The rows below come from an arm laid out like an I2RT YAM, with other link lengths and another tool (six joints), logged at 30 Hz.
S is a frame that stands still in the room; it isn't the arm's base.
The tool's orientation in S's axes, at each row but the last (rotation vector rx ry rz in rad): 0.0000 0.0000 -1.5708; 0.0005 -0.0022 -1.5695; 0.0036 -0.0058 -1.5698; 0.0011 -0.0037 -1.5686; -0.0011 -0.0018 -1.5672; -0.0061 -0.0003 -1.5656; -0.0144 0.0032 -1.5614; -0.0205 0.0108 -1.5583; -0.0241 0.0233 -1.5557; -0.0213 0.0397 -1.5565; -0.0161 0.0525 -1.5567; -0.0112 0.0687 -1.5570; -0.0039 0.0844 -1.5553
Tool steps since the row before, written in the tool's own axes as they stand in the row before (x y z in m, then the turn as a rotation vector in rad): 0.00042 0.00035 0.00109 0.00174 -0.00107 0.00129; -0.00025 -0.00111 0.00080 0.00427 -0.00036 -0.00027; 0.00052 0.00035 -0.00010 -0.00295 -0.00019 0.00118; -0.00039 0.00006 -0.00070 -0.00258 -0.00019 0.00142; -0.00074 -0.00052 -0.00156 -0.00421 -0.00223 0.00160; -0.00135 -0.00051 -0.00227 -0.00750 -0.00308 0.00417; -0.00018 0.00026 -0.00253 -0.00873 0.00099 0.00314; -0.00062 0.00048 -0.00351 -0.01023 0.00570 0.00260; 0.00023 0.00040 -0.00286 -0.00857 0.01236 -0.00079; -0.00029 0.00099 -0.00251 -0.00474 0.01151 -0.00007; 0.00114 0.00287 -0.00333 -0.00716 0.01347 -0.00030; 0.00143 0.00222 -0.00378 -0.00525 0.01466 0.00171; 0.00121 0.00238 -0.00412 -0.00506 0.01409 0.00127
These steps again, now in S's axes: 0.00035 -0.00042 0.00109 -0.00107 -0.00174 0.00129; -0.00111 0.00025 0.00080 -0.00035 -0.00427 -0.00027; 0.00035 -0.00052 -0.00010 -0.00020 0.00295 0.00117; 0.00006 0.00039 -0.00070 -0.00020 0.00258 0.00142; -0.00052 0.00074 -0.00156 -0.00225 0.00420 0.00159; -0.00053 0.00134 -0.00227 -0.00310 0.00750 0.00415; 0.00023 0.00016 -0.00253 0.00094 0.00876 0.00307; 0.00040 0.00060 -0.00352 0.00562 0.01032 0.00242; 0.00032 -0.00023 -0.00287 0.01220 0.00875 -0.00117; 0.00089 0.00033 -0.00254 0.01143 0.00490 -0.00046; 0.00274 -0.00102 -0.00348 0.01335 0.00736 -0.00072; 0.00204 -0.00126 -0.00394 0.01466 0.00539 0.00116; 0.00216 -0.00096 -0.00430 0.01407 0.00522 0.00074
